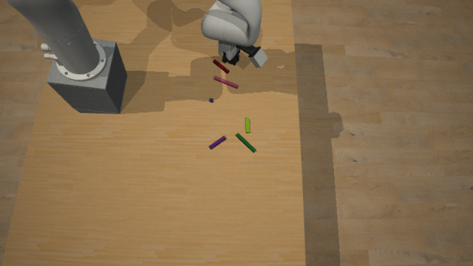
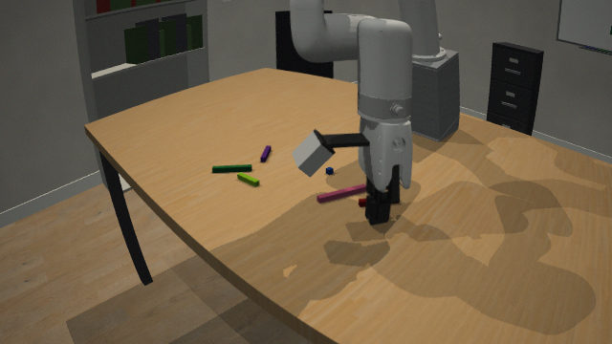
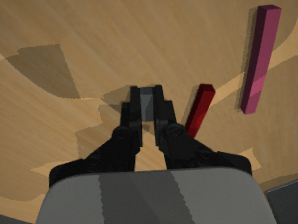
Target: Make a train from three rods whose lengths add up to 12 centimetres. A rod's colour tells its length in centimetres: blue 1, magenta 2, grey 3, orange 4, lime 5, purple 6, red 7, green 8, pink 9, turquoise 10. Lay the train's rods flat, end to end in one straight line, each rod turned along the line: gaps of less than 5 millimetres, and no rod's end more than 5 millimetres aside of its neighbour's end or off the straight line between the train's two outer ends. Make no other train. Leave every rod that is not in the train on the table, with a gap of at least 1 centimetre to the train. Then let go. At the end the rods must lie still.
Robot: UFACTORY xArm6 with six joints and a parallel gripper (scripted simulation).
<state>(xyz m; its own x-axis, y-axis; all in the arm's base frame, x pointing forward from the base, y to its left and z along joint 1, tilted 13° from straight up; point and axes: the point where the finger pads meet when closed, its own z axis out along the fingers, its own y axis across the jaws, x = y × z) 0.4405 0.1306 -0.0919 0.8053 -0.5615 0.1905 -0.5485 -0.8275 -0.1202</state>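
The red rod lies 4 cm behind my hand, 2 cm to the right of it and 2 cm below it. From my hand the other things lie so: grey rod: 2 cm below; then pink rod: 9 cm to the right, 2 cm below, 2 cm behind; then blue rod: 16 cm to the right, 7 cm behind, 2 cm below.
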